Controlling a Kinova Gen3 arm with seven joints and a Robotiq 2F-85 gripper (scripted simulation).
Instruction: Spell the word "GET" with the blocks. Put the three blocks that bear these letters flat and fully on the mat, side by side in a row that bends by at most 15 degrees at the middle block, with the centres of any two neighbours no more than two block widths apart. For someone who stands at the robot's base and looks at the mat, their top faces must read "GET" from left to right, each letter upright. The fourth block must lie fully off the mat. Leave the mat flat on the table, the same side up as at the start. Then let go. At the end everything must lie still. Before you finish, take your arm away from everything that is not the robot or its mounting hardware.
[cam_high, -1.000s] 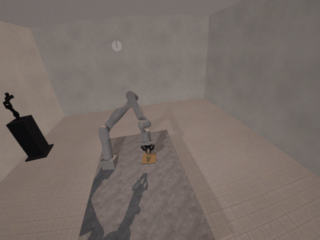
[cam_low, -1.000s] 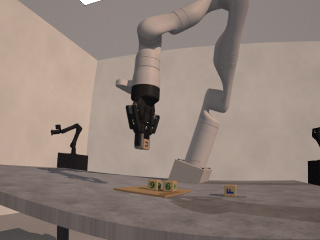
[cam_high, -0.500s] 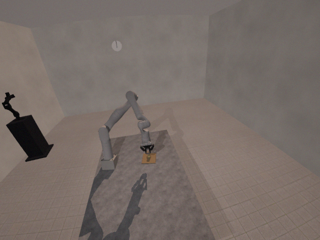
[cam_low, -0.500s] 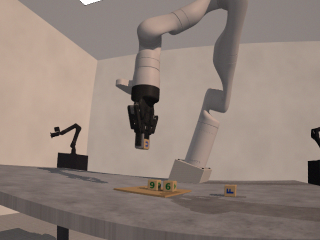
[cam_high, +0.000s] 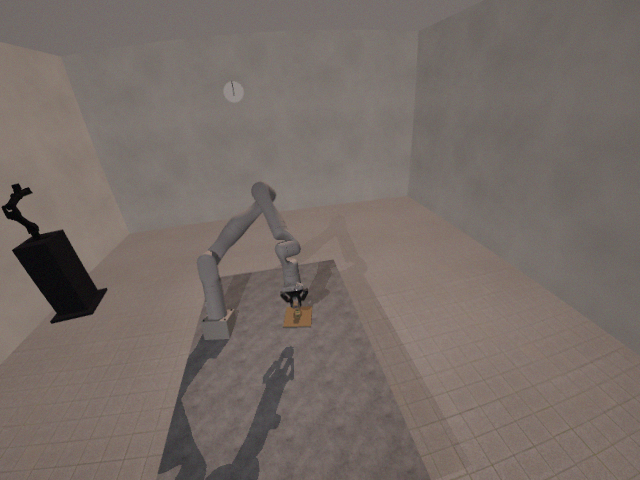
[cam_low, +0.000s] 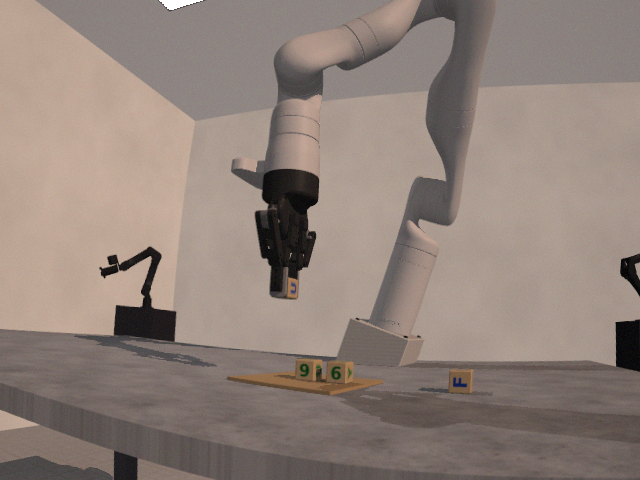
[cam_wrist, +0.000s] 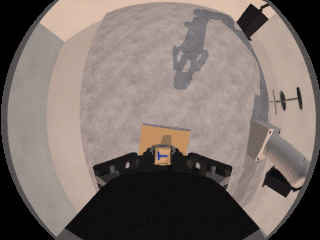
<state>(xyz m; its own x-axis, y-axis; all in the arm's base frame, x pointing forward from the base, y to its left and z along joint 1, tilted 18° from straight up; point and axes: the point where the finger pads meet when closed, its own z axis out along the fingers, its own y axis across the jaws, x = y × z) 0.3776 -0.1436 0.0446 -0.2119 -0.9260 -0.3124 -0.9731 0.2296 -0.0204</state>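
The E block lies 110 mm below my hand, 40 mm to the left of it and 10 mm ahead of it. The rest, counted from my hand: F block (220 mm to the left, 110 mm below, 40 mm ahead); mat (120 mm below, 40 mm to the left, 10 mm ahead).
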